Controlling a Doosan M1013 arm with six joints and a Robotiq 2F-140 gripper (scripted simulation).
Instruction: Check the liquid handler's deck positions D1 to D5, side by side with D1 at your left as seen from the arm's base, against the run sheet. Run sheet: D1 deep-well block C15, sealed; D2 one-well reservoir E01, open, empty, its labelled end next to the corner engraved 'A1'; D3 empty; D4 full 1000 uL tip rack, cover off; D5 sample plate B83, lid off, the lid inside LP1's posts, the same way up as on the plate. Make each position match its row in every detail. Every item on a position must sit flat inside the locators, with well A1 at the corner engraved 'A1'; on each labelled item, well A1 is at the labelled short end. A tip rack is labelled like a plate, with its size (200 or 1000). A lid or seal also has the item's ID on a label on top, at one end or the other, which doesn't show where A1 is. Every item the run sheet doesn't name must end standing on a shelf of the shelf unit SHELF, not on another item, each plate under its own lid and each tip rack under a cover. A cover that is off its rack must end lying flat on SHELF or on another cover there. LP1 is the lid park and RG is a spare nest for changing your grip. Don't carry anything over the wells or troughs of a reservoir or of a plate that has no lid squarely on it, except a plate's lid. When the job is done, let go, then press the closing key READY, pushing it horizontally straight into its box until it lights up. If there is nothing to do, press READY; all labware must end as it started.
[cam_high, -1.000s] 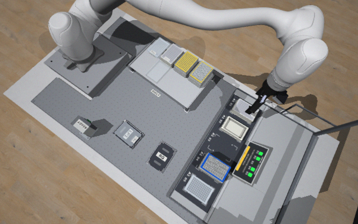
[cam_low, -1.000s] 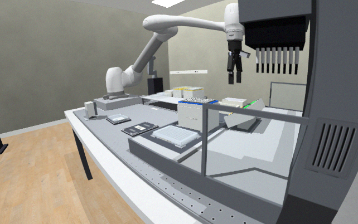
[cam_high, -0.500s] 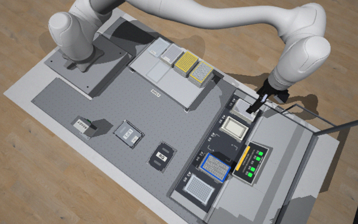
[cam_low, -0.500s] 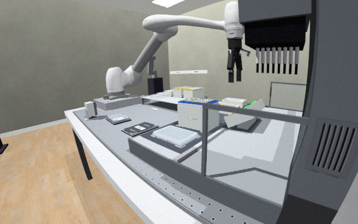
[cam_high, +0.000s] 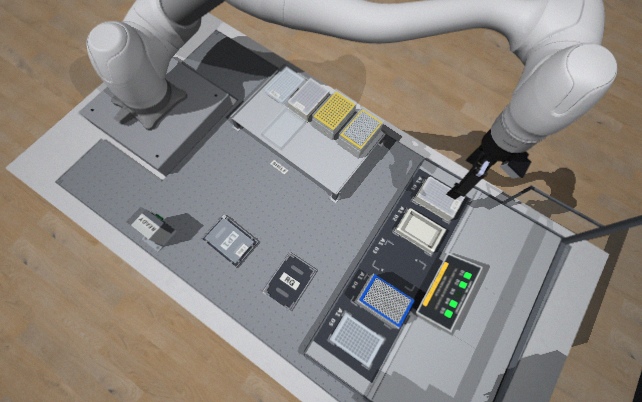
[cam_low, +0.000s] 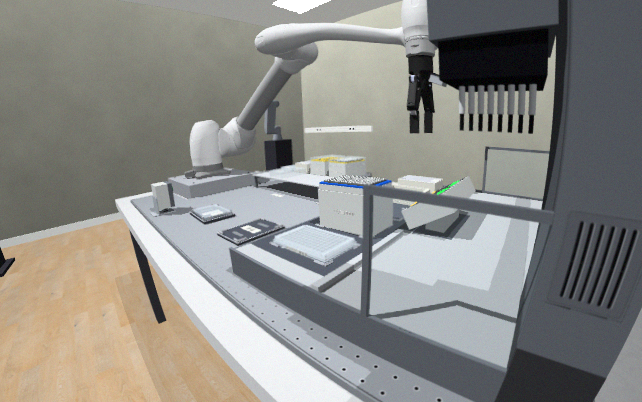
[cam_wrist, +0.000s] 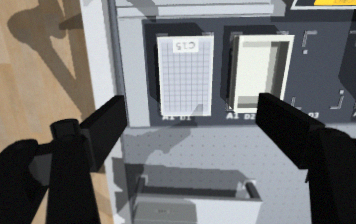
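My hand is 2 cm short of the blue-rimmed tip rack, 38 cm to the left of it and 14 cm above it. Also, from my hand: deep-well block: 18 cm below; cream reservoir: 1 cm ahead, 12 cm to the right, 20 cm below; shelf: 49 cm behind, 4 cm to the right, 19 cm below.
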